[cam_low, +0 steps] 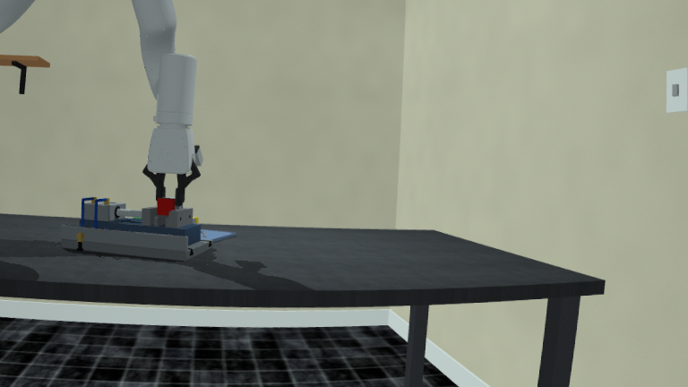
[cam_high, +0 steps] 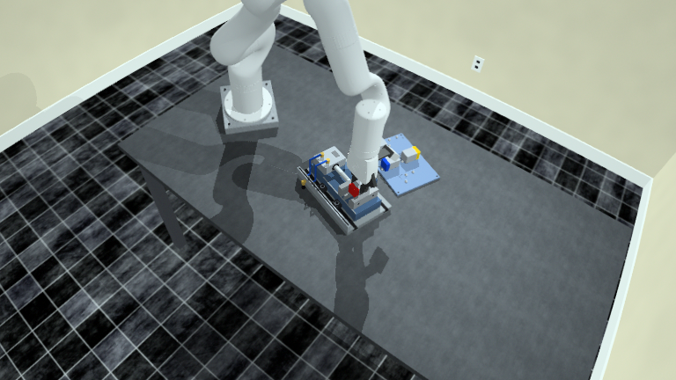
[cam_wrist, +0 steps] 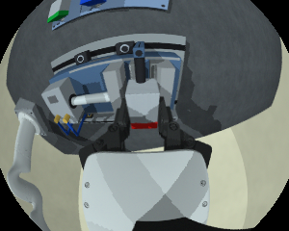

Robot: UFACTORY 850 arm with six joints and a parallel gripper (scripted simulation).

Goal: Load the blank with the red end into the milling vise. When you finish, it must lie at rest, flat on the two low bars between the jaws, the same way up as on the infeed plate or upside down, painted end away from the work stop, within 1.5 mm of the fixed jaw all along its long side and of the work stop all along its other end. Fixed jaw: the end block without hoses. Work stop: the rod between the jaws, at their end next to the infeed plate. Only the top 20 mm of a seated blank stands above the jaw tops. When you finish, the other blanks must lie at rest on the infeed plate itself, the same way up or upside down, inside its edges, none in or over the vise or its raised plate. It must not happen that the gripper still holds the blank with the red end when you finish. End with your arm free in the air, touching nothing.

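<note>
Now: the red-ended blank 2 cm below my hand. The rest, counted from my hand: black work stop rod 5 cm to the left, 3 cm below; then moving jaw 5 cm below, 4 cm behind; then fixed jaw 5 cm below, 3 cm ahead.
</note>
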